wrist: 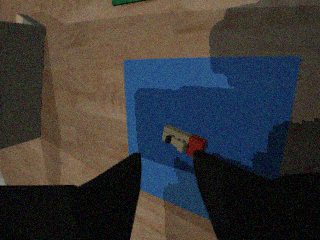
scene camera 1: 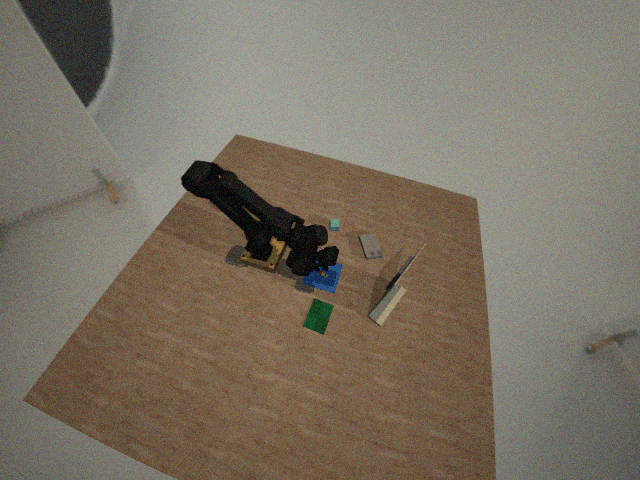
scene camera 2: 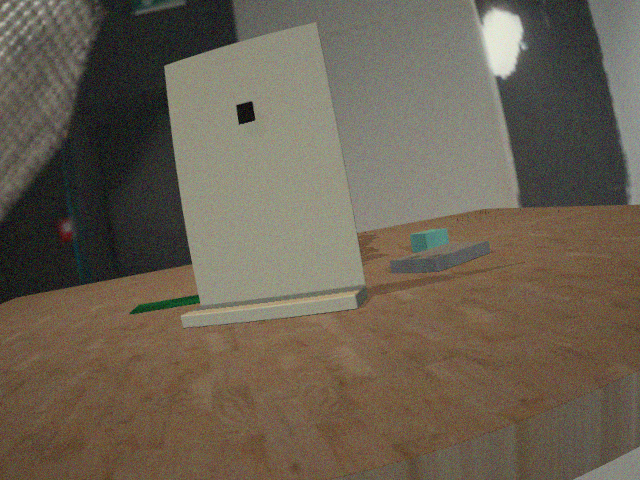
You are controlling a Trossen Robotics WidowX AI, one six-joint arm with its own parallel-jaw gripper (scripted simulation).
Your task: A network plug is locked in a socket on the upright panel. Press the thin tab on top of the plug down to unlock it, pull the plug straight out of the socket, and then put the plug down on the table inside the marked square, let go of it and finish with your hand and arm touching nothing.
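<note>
You'd see my gripper in the pictures, plus a flat grey slab and a blue square. The wrist view has my gripper in it too.
</note>
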